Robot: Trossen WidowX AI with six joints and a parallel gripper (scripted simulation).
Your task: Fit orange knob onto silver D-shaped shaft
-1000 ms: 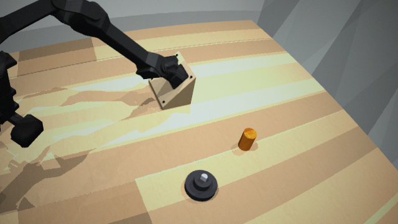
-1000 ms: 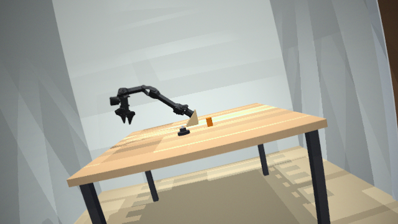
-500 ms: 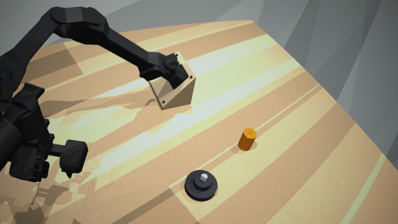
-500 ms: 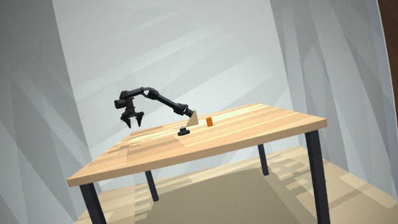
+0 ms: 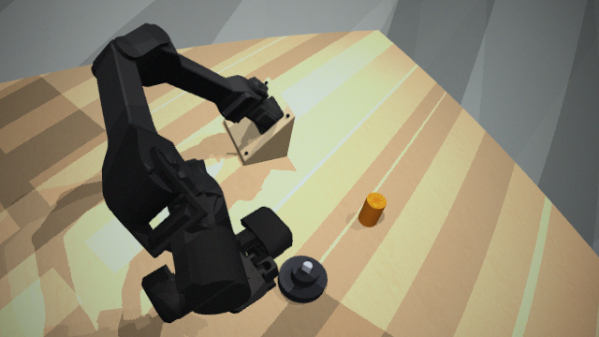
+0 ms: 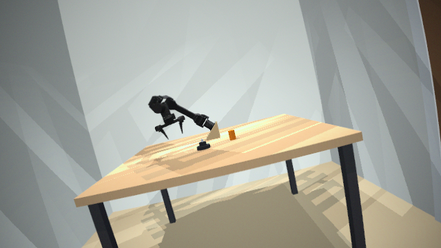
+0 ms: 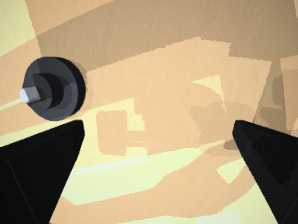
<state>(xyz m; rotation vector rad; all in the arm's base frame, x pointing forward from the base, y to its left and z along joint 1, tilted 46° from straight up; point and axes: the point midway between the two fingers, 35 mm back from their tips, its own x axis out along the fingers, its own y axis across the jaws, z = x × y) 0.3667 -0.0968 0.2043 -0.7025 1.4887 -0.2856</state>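
My gripper tip is 33 cm to the right of the orange knob, 11 cm past it and 7 cm above it. Round my gripper tip: pedestal with D-shaped shaft 15 cm to the left, 8 cm below, 3 cm behind.
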